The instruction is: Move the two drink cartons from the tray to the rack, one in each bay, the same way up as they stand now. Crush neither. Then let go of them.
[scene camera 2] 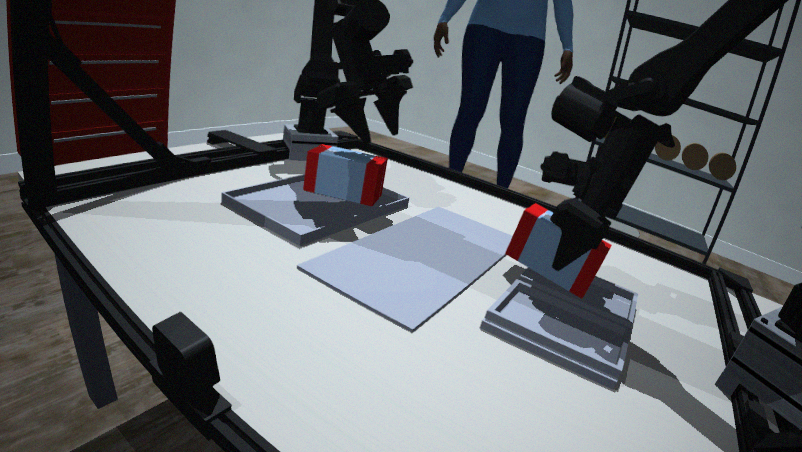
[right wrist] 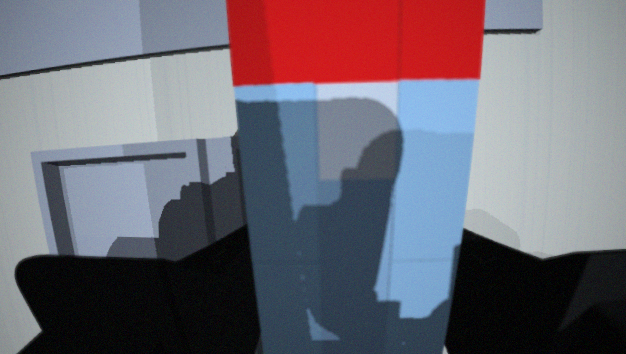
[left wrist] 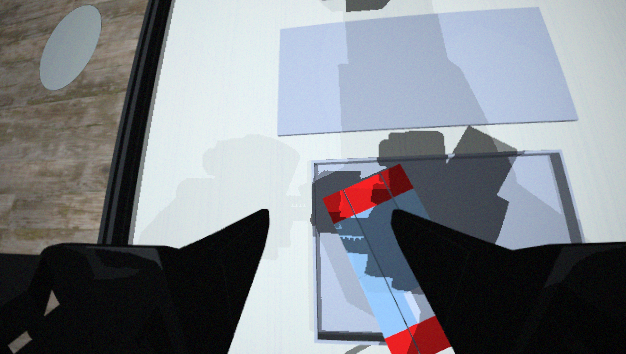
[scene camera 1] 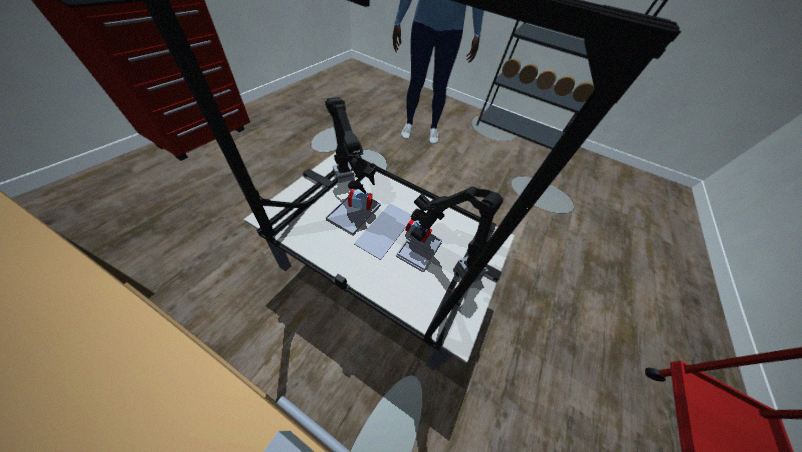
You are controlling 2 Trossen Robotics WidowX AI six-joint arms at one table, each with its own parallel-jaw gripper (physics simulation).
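Places are measured from the left arm's base along level axes (x back, y right, z up), in millimetres.
Pixels of known places: left gripper, fingertip midpoint: [scene camera 2: 382, 138] [left wrist: 330, 216] [scene camera 1: 370, 189]; right gripper, fingertip midpoint: [scene camera 2: 560, 262] [right wrist: 342, 218]; left arm's base at its link origin: [scene camera 2: 310, 130] [scene camera 1: 343, 168].
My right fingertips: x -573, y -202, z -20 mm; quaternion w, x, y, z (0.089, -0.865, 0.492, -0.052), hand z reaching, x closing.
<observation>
Ahead of a thing's pixels: the offset from my right fingertips to its top centre.
One drink carton @(dx +316, dy +198, dz +39 mm) [scene camera 1: 360, 199] [scene camera 2: 339, 175] [left wrist: 380, 295], light blue with red ends, stands angled in the shallow grey tray @(dx +281, dy +248, dz -19 mm) [scene camera 1: 342, 220] [scene camera 2: 261, 223] [left wrist: 535, 170]. My left gripper [scene camera 1: 368, 187] [scene camera 2: 381, 137] [left wrist: 330, 216] is open above it; one finger overlaps the carton in the left wrist view, the other is past its side. My right gripper [scene camera 2: 561, 255] [right wrist: 342, 218] is shut on the other carton @(dx +7, dy +4, dz +58 mm) [scene camera 2: 539, 241] [right wrist: 430, 200], which appears upright just above the rack's back part. The far finger is hidden in scene camera 2. The grey rack @(dx -66, dy +30, dz -15 mm) [scene camera 2: 550, 350] [right wrist: 115, 151] has one bay showing empty.
A thin flat grey panel [scene camera 1: 381, 233] [scene camera 2: 393, 280] [left wrist: 310, 80] [right wrist: 75, 30] lies between tray and rack. Black frame rails edge the white table. A small black box [scene camera 2: 188, 353] sits on the front rail. A person [scene camera 1: 435, 67] stands beyond the table.
</observation>
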